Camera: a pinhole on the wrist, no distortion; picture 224 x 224 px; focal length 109.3 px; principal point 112.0 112.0 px. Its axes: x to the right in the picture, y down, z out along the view. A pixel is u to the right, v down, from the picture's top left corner.
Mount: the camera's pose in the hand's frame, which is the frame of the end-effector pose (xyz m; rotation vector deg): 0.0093 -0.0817 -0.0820 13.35 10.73 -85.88
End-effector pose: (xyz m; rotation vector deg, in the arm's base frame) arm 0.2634 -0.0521 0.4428 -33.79 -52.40 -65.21
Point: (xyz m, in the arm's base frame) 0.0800 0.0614 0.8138
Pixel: 95.2 175.2
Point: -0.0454 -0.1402 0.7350
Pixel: 170.4 197.4
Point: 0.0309 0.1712 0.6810
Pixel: 95.4 127.3
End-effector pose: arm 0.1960 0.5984 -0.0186 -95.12 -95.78 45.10
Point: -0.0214 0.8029 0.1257
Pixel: 177.7 216.3
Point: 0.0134 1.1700 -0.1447
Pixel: outside the picture
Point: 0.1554 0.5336 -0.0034
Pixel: 21.3 29.4
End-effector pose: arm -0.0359 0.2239 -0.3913 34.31 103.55 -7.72
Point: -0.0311 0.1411 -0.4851
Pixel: 89.5 153.1
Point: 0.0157 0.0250 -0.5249
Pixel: 123.3 129.5
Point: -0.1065 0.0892 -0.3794
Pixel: 164.3 45.7
